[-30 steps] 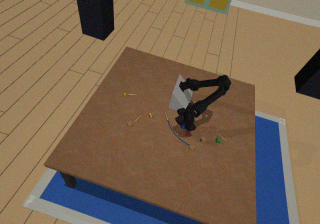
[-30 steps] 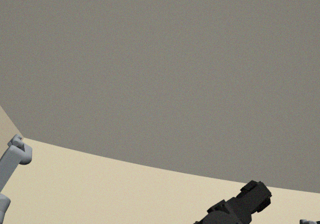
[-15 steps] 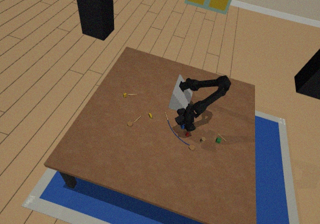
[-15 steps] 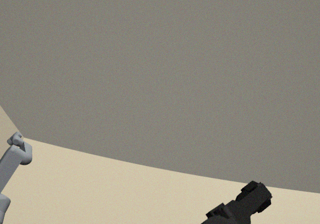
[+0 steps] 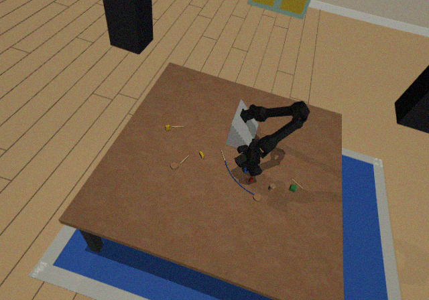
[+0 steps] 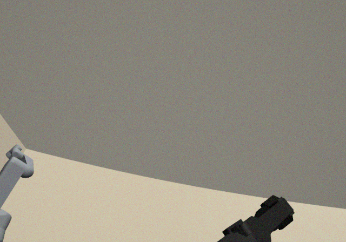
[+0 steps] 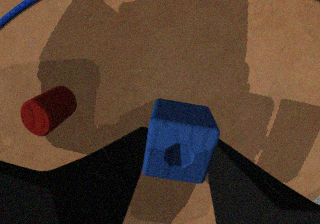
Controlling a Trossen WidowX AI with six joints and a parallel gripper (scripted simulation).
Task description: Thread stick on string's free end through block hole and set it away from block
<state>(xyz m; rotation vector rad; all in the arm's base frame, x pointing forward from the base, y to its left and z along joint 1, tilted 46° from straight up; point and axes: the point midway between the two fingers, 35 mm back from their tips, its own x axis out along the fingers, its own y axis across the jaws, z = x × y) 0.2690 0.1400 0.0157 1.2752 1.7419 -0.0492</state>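
Now: the red peg 6 cm ahead of my gripper tip and 5 cm to the left of it. From my gripper tip the other things lie so: wooden cylinder (6 cm ahead, 16 cm to the left); blue cube (right at my gripper tip); thin wooden stick (3 cm behind, 14 cm to the right, 2 cm below).
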